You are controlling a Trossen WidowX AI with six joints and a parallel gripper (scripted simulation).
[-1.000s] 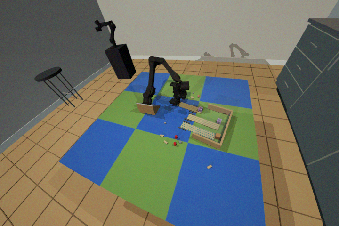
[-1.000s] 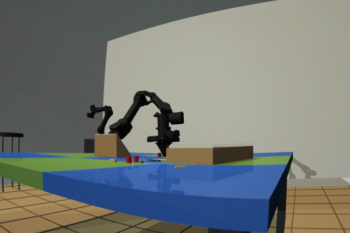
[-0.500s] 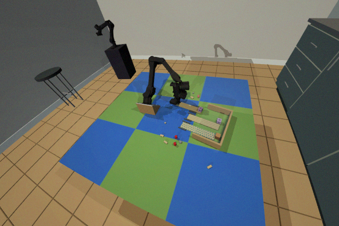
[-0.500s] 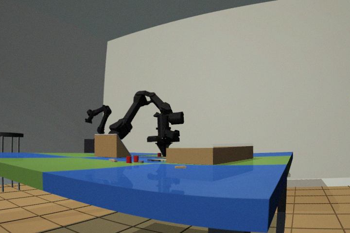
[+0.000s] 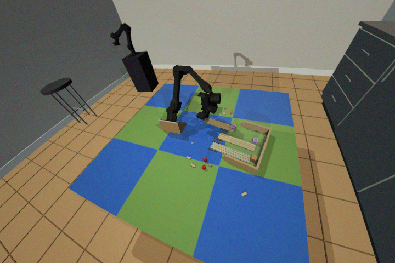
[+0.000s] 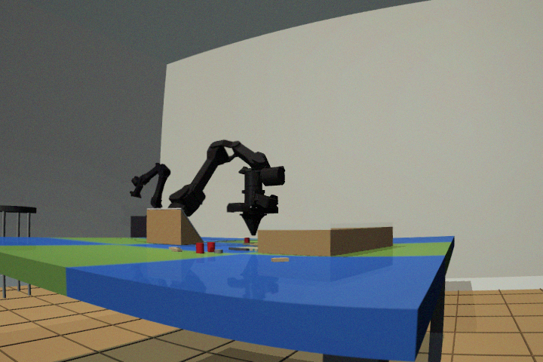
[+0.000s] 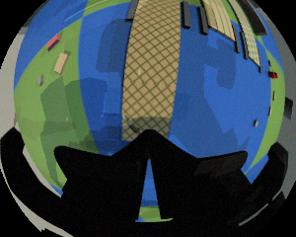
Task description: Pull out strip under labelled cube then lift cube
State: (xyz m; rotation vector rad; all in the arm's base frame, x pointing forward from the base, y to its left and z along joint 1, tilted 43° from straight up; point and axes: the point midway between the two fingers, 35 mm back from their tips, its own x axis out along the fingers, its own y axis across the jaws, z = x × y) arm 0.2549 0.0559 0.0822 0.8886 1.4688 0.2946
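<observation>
The cross-hatched strip lies 9 cm ahead of my gripper tip, 3 cm to the right of it and 3 cm below it. Also, from my gripper tip: grey piece 7 cm ahead, 38 cm to the right, 3 cm below.
</observation>
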